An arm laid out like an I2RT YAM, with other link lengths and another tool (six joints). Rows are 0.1 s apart.
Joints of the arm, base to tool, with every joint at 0 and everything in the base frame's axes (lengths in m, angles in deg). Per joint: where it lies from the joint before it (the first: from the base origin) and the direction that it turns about. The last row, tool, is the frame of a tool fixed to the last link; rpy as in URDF.
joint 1: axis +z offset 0 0 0.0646
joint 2: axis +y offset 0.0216 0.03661 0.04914
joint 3: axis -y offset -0.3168 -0.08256 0
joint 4: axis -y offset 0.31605 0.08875 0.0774
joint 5: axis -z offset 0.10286 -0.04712 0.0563
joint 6: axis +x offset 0.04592 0 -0.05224
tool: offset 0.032 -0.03 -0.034 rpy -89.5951 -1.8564 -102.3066
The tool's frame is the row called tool.
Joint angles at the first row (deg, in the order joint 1, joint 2, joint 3, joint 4, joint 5, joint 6):
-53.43 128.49 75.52 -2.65 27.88 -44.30
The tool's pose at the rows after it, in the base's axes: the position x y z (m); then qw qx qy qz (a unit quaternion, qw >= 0):
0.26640, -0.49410, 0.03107, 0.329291, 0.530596, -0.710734, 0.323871
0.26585, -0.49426, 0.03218, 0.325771, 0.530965, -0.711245, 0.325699
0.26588, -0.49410, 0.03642, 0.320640, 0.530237, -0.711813, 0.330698
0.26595, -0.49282, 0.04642, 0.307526, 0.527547, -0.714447, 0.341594
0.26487, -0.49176, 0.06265, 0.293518, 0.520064, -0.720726, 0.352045
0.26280, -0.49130, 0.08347, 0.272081, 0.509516, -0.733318, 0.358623
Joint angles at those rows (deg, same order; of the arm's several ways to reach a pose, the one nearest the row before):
-53.43 128.42 75.28 -2.65 27.56 -44.47
-53.52 128.15 75.10 -2.57 27.08 -44.50
-53.57 127.44 74.81 -2.46 26.43 -44.45
-53.63 125.72 74.11 -2.46 24.88 -44.01
-53.81 123.35 73.81 -3.60 23.34 -42.91
-54.20 120.62 74.42 -6.66 21.06 -40.86

